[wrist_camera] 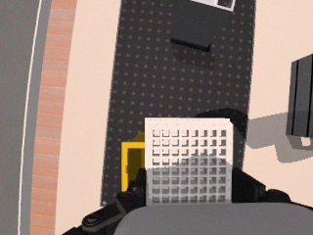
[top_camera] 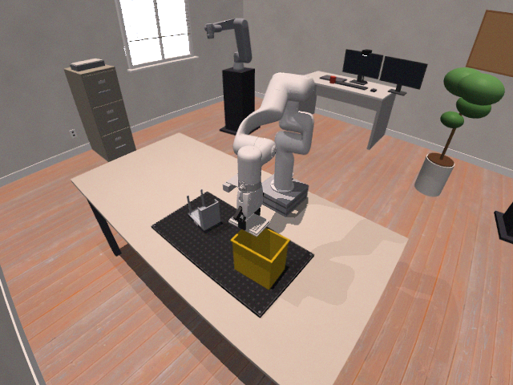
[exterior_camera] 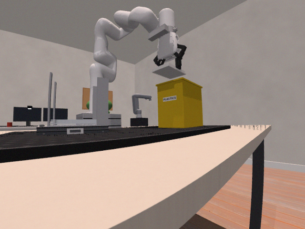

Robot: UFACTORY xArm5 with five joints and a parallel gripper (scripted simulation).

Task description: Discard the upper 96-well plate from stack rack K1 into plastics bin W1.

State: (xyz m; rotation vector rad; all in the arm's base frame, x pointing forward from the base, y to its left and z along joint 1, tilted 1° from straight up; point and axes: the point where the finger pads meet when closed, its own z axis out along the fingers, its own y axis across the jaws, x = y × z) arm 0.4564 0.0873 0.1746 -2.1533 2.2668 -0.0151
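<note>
Now: the yellow plastics bin 15 cm below my hand, 6 cm to the left of it and 2 cm ahead of it. The rest, counted from my hand: 96-well plate 1 cm below.
</note>
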